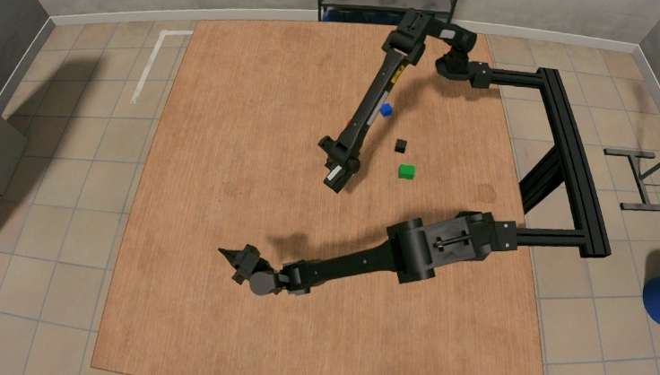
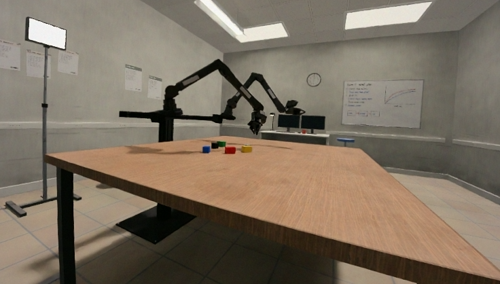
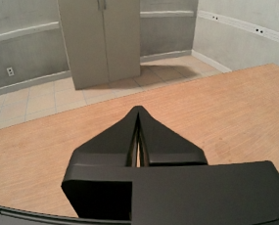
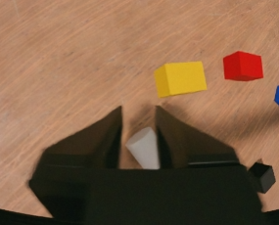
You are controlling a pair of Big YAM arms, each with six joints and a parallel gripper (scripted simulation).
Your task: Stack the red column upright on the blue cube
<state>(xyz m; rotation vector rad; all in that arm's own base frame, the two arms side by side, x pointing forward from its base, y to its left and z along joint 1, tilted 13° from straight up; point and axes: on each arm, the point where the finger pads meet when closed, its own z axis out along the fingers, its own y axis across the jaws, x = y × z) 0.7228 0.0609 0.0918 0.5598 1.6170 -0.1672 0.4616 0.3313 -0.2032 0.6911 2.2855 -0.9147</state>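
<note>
Right now my right hand is 7 cm past the red column, 23 cm to the left of it and 10 cm above it. Also, from my right hand: green cube: 28 cm behind, 2 cm to the right, 10 cm below; then black cube: 26 cm behind, 14 cm to the right, 10 cm below; then yellow block: 1 cm behind, 11 cm to the right, 10 cm below.
</note>
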